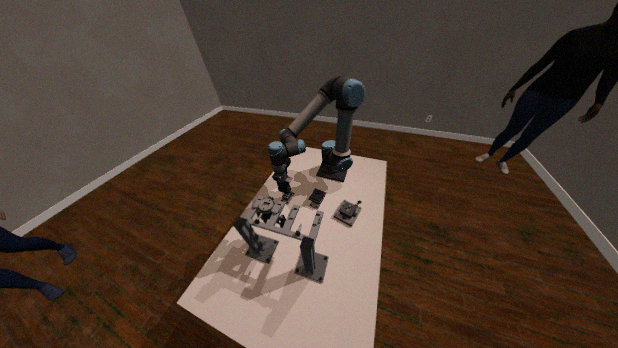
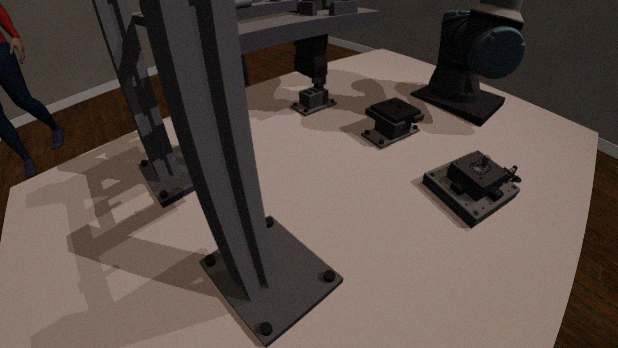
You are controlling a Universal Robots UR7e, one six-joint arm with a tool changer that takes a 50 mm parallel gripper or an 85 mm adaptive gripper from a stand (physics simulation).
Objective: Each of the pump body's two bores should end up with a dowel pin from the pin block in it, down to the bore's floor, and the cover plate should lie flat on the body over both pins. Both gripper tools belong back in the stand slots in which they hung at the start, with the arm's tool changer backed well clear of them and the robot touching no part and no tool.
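My gripper points down at the pin block, with its fingertips low at the block's top. The fingers are small and dark, so whether they are open or shut on a pin cannot be made out. The pump body sits on its fixture plate, and a short upright pin stands at the round recess in its top. The dark cover plate lies flat on its pedestal, apart from the body. A tool with a round top hangs in the tool stand.
The stand's two posts rise from bolted base plates at the near side, and its raised slot arms reach back toward the pin block. A small clamp handle juts from the body's fixture. The robot base stands behind the pedestal.
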